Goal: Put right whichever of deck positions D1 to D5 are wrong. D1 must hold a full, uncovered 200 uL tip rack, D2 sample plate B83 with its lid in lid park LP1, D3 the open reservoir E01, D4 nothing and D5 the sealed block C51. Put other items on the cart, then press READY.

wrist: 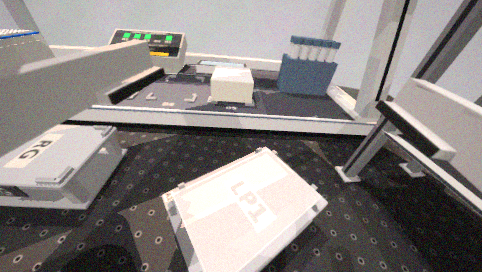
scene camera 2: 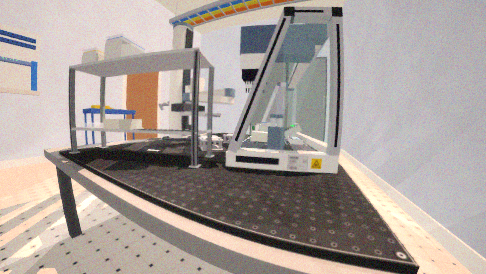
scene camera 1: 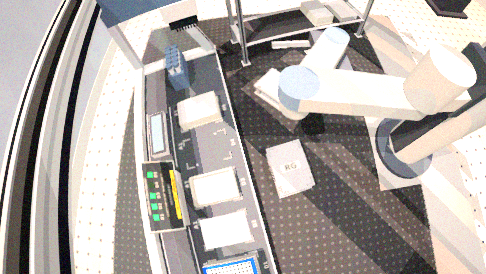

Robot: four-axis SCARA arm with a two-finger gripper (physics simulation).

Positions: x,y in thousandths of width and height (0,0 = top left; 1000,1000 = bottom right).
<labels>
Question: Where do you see a cart post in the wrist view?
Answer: At 951,153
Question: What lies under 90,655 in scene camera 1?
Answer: A gantry.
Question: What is my gripper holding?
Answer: Nothing.
</labels>
